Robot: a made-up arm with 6 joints.
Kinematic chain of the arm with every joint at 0, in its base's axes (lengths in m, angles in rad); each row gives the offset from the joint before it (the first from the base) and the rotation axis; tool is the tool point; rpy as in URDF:
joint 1: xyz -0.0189 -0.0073 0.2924 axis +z
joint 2: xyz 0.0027 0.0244 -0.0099 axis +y
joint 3: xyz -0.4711 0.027 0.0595 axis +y
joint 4: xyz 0.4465 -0.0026 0.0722 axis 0.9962 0 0.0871
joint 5: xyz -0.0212 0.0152 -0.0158 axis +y
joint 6: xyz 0.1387 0.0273 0.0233 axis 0.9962 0 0.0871
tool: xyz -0.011 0.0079 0.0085 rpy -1.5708 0 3.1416
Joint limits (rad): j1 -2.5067..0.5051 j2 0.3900..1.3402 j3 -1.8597..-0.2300 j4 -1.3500..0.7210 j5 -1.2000..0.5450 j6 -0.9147..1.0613
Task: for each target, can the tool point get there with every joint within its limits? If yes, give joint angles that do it. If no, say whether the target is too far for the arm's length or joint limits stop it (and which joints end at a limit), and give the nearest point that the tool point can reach.
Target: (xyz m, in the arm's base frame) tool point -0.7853 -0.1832 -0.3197
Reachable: no: joint limits stop it (at a limit: joint 1, joint 2, joint 4, joint 5) | nearest point -0.2413 -0.1674 0.3058 | short by 0.829 m
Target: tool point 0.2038 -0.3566 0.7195
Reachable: yes | joints -1.1440 1.1183 -1.0354 -0.7739 0.2834 0.8749
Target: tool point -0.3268 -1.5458 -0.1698
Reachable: no: too far | nearest point -0.1071 -0.4480 0.4702 | short by 1.290 m
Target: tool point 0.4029 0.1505 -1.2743
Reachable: no: too far | nearest point 0.1821 0.0679 0.2605 | short by 1.553 m
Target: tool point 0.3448 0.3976 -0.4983
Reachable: no: joint limits stop it (at a limit: joint 2, joint 3) | nearest point 0.1436 0.1736 0.2685 | short by 0.824 m
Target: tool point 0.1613 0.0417 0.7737
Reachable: yes | joints -0.3009 0.5540 -0.7847 -0.3820 -0.0188 -0.3013
